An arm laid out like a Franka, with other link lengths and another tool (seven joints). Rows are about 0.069 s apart.
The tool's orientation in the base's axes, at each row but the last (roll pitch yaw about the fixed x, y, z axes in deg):
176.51, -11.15, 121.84
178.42, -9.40, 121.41
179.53, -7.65, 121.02
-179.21, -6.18, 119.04
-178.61, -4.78, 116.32
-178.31, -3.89, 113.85
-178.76, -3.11, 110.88
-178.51, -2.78, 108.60
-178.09, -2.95, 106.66
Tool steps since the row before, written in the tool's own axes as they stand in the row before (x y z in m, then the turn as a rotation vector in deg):
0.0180, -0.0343, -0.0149, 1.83, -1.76, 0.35
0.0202, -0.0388, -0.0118, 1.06, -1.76, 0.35
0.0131, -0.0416, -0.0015, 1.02, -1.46, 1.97
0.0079, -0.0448, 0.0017, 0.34, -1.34, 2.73
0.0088, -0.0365, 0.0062, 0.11, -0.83, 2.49
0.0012, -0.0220, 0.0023, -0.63, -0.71, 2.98
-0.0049, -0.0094, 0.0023, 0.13, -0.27, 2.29
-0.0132, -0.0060, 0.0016, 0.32, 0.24, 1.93
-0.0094, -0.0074, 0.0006, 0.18, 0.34, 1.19
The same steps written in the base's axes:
-0.0379, -0.0056, 0.0160, -2.47, 0.68, -0.09
-0.0429, -0.0049, 0.0139, -2.07, 0.04, -0.22
-0.0423, -0.0104, 0.0029, -1.89, 0.35, -1.83
-0.0431, -0.0148, -0.0002, -1.51, -0.12, -2.66
-0.0369, -0.0080, -0.0046, -0.94, -0.11, -2.45
-0.0207, -0.0077, -0.0016, -0.56, -0.71, -2.99
-0.0071, -0.0078, -0.0024, -0.39, 0.12, -2.27
-0.0015, -0.0144, -0.0021, 0.05, 0.45, -1.92
-0.0044, -0.0111, -0.0008, 0.22, 0.32, -1.19

